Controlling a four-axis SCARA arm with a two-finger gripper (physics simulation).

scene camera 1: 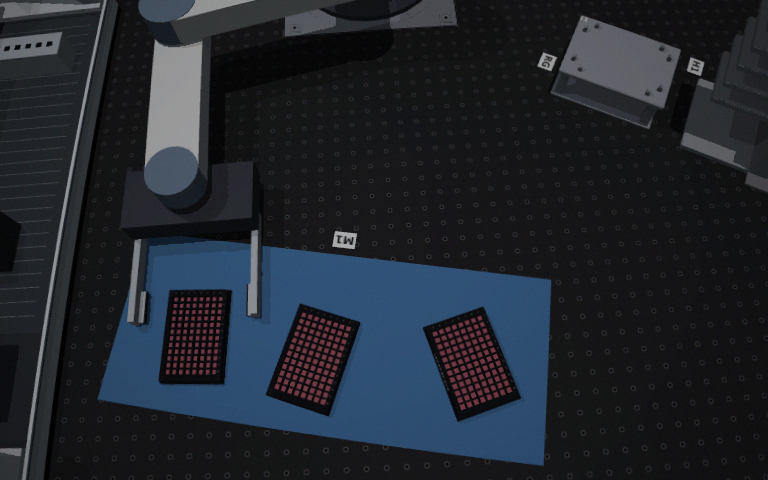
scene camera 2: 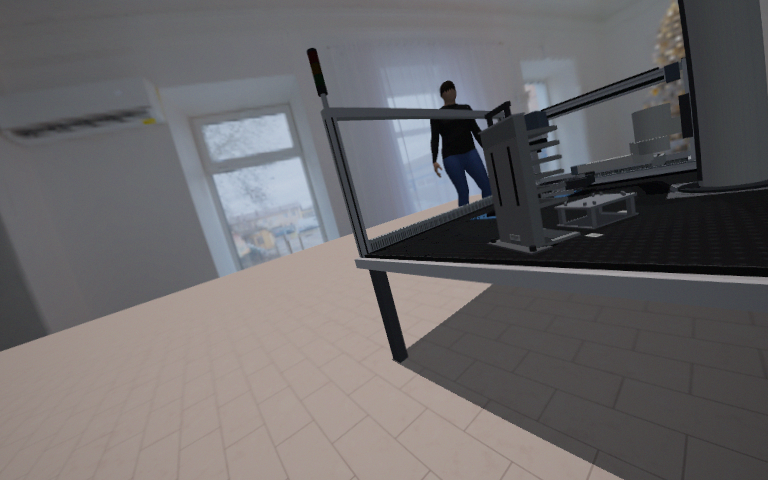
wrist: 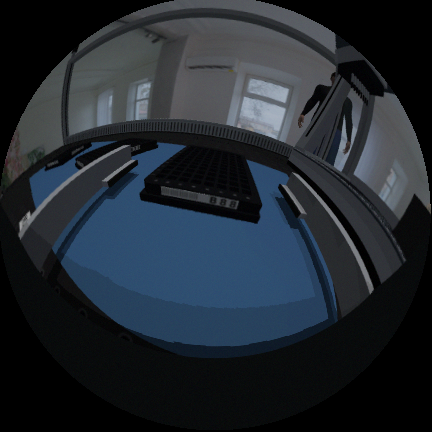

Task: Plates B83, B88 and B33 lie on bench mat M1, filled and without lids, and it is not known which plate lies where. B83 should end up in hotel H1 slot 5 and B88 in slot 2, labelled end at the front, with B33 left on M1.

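Frame: origin at the arm's base, x ahead, y left, z up, level; centimetres.
Where they show: gripper, fingertip midpoint: [scene camera 1: 193, 319] [scene camera 2: 546, 193] [wrist: 209, 160]; arm's base at its link origin: [scene camera 2: 733, 188].
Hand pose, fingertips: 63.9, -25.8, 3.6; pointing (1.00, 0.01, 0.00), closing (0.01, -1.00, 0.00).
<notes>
Each offset is from my fingertips to the top centre of the thing, as dx, dy, dz.
My gripper [scene camera 1: 196, 304] [wrist: 209, 160] is open, its fingers on either side of the upper end of a plate, apart from it. In the wrist view this plate {+1.9, -0.1, -0.6} [scene camera 1: 195, 338] [wrist: 202, 170] reads B88; its labelled end faces the camera. It lies on blue mat M1 [scene camera 1: 390, 294] [wrist: 200, 260]. The middle plate {+5.7, +15.9, -0.6} [scene camera 1: 313, 360] [wrist: 102, 152] and the right plate {+7.5, +36.2, -0.6} [scene camera 1: 471, 363] lie turned at different angles; their labels cannot be read. All three show red wells without lids. Hotel H1 {-24.1, +83.4, +33.0} [scene camera 1: 741, 96] [scene camera 2: 518, 186] is at the right edge in scene camera 1.
The RG stand [scene camera 1: 623, 62] [scene camera 2: 597, 203] stands beside hotel H1. The arm's base plate [scene camera 1: 308, 23] is at the top. A long railed unit [scene camera 1: 42, 113] runs along the left side. A person [scene camera 2: 457, 135] [wrist: 320, 102] stands beyond the bench frame.
</notes>
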